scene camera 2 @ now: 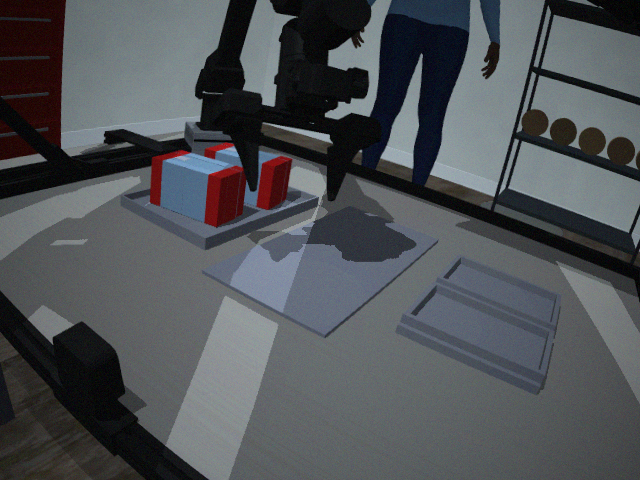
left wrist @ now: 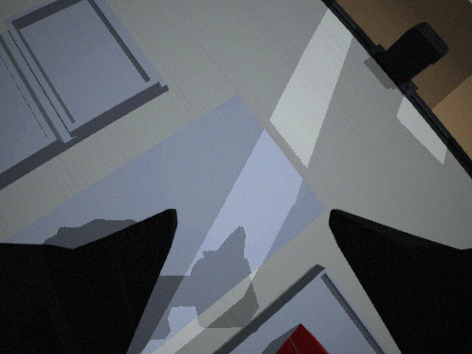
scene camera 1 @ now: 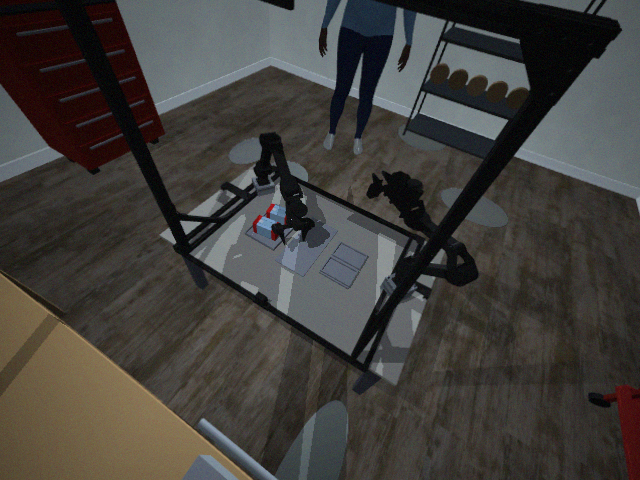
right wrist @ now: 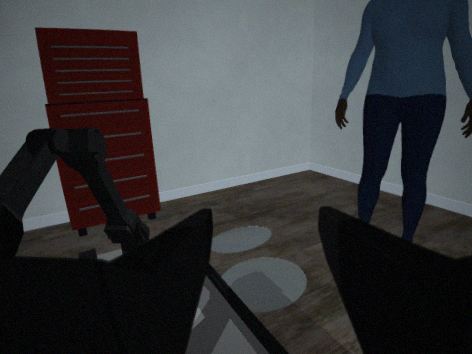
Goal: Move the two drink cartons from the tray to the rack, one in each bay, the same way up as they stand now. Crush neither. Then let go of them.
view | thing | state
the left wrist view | my left gripper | -
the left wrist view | flat grey mat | -
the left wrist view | grey tray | -
